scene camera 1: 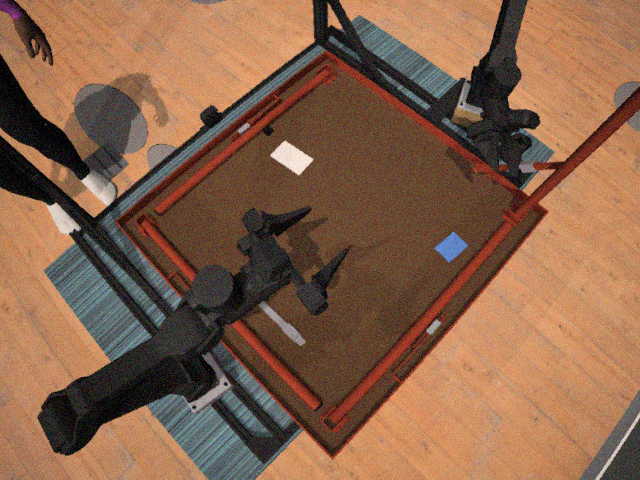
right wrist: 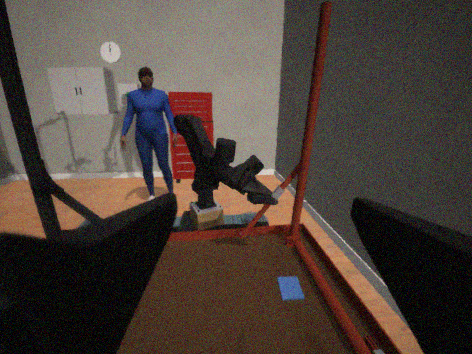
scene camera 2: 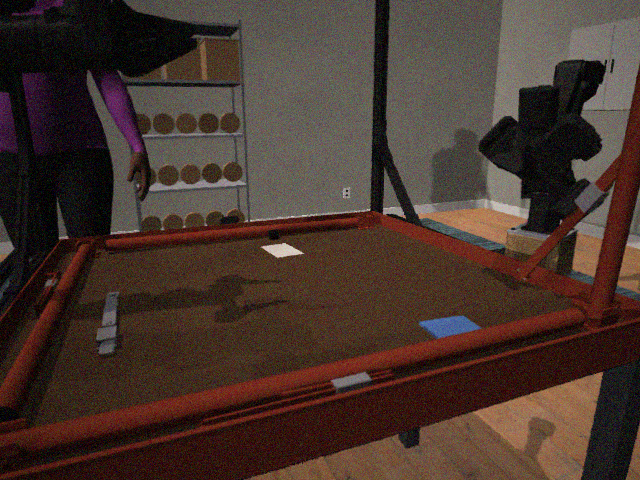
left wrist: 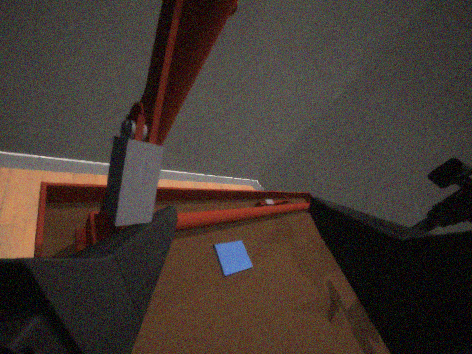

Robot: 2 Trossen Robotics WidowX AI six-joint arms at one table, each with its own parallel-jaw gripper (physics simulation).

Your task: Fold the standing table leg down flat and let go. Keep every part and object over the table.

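Places are measured from the left arm's base along level axes (x back, y up, z left), in centimetres.
Pixels of known places: left gripper, fingertip midpoint: [scene camera 1: 506, 174] [right wrist: 274, 198] [scene camera 2: 544, 192] [left wrist: 243, 208]; right gripper, fingertip midpoint: [scene camera 1: 328, 228] [right wrist: 263, 204] [scene camera 2: 195, 37]; left arm's base, link origin: [scene camera 1: 479, 97] [right wrist: 205, 204] [scene camera 2: 542, 229]; right arm's base, link origin: [scene camera 1: 199, 379].
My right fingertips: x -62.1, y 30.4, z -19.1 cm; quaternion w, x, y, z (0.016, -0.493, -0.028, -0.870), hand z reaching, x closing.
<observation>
For each thing: its top centre in the pictures, then the offset to it from my right fingertips. "pt": a spot on its surface instead. Level surfaces: height alone.
- grey sleeve, top centre: [left wrist: 148, 145] [scene camera 2: 594, 181] [scene camera 1: 532, 161] [right wrist: 278, 186] dy -17.0, dx +37.6, dz +32.8 cm
- table, surface height: dy -35.7 cm
- blue square, surface spot: [scene camera 2: 449, 326] [left wrist: 235, 255] [scene camera 1: 450, 247] [right wrist: 290, 288] pt dy -34.6, dx +19.5, dz +23.5 cm
- white card, surface spot: [scene camera 2: 281, 250] [scene camera 1: 292, 158] pt dy -36.3, dx +29.1, dz -21.7 cm
- grey bar-shaped object, top centre: [scene camera 2: 109, 309] [scene camera 1: 267, 309] dy -33.8, dx -10.1, dz -10.7 cm
The red standing leg [scene camera 1: 584, 150] [scene camera 2: 611, 248] [left wrist: 205, 30] [right wrist: 311, 115] rises from its hinge at the table's right corner in scene camera 1. It looks upright in the right wrist view. Its slanting brace carries a grey sleeve [scene camera 1: 526, 166] [scene camera 2: 590, 196] [left wrist: 140, 182] [right wrist: 278, 193] and runs down to the table rim. My left gripper [scene camera 1: 510, 174] [left wrist: 243, 208] is open, with one finger close beside the sleeve; whether they touch is unclear. My right gripper [scene camera 1: 329, 227] is open and empty above the tabletop, far from the leg.
Three red legs lie flat along the table [scene camera 1: 382, 186] edges. A blue square [scene camera 1: 451, 246] [scene camera 2: 449, 326] [left wrist: 233, 257] [right wrist: 290, 288] lies near the standing leg. A white card [scene camera 1: 292, 157] [scene camera 2: 281, 250] and a grey bar-shaped object [scene camera 1: 283, 324] [scene camera 2: 108, 322] lie farther away. Black frame posts stand outside the table.
</observation>
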